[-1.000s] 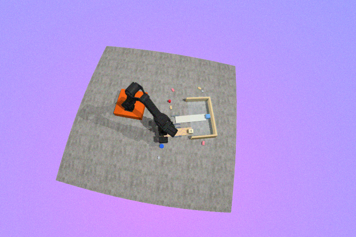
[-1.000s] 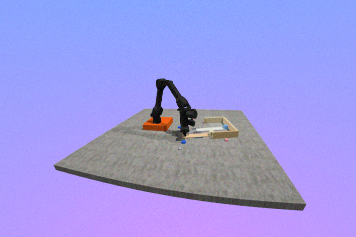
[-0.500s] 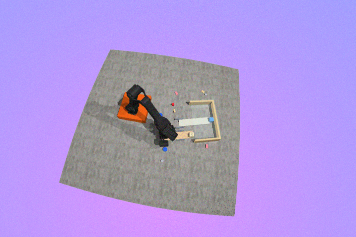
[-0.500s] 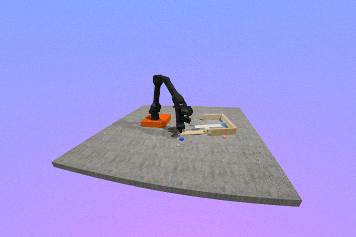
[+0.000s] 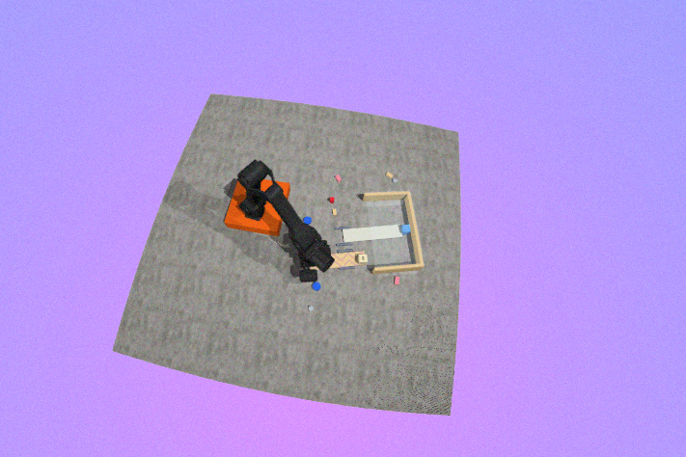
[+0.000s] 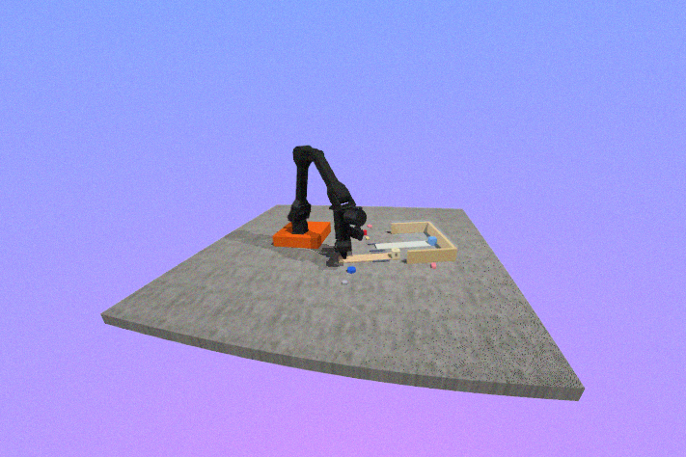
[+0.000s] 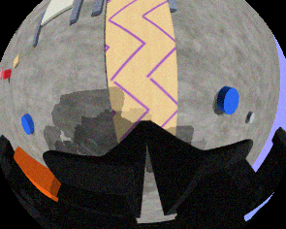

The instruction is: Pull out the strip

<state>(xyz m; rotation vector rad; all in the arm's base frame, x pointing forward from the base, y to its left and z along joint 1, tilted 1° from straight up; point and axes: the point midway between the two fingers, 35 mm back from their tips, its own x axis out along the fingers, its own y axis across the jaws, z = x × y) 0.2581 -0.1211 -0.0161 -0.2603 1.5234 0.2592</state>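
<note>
My gripper tip is now 19 cm short of the labelled cube, 7 cm to the right of it and 2 cm below it.
</note>
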